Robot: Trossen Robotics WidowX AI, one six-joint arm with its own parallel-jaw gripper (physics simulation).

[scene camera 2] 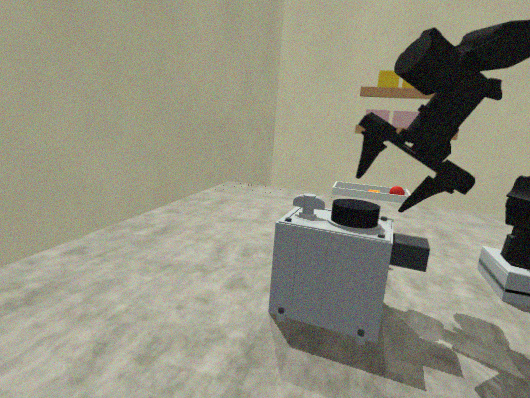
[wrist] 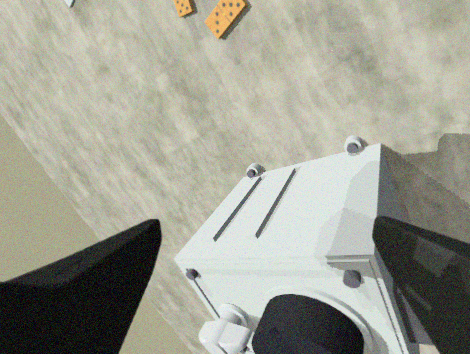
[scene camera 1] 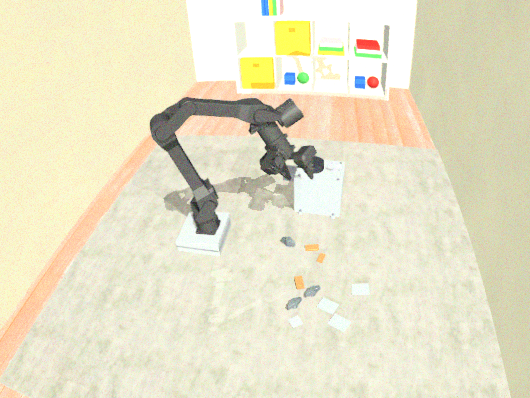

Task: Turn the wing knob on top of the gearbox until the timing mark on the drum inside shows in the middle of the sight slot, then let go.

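Note:
The pale gearbox stands upright on the mottled floor. Its grey-white wing knob sits on top near one corner, beside a wide black round cap. My gripper is open and empty, tilted above the top on the cap's side, apart from the wing knob. In the wrist view the knob shows low, between the fingers' sides. Two narrow dark lines run along one side face. I cannot make out the timing mark or the drum.
A dark block juts from the gearbox's side. Orange dominoes, grey stones and pale tiles lie on the floor. A white tray with a red ball stands behind. A shelf unit stands at the back.

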